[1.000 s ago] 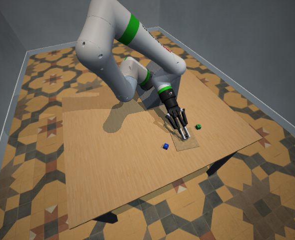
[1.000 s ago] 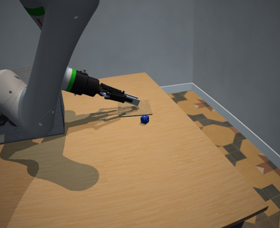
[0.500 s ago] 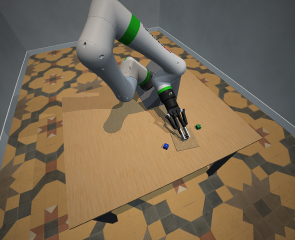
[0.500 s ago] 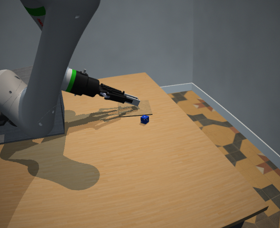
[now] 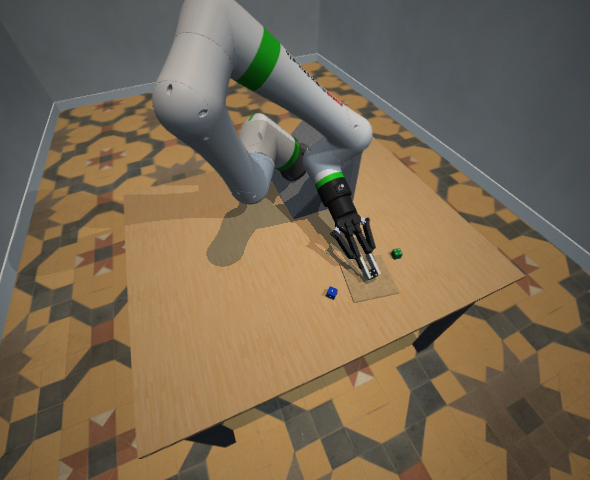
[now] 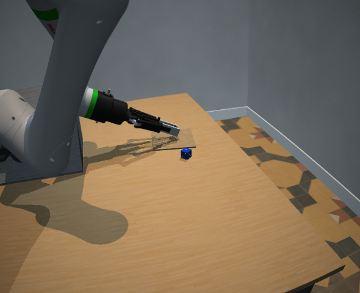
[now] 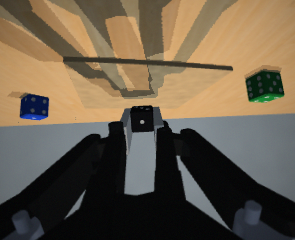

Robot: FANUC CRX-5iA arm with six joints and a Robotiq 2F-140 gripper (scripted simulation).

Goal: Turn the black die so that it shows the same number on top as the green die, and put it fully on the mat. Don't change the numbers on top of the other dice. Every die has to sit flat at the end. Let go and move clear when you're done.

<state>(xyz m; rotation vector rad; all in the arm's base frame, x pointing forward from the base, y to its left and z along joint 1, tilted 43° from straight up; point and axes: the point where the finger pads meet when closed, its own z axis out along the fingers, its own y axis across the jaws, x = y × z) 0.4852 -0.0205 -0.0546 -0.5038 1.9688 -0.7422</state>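
Right now the tan mat is 10 mm ahead of my hand and 40 mm below it. From my hand the other things lie so: black die 20 mm ahead, 10 mm below; green die 20 mm behind, 130 mm to the left, 30 mm below; blue die 20 mm ahead, 130 mm to the right, 30 mm below.
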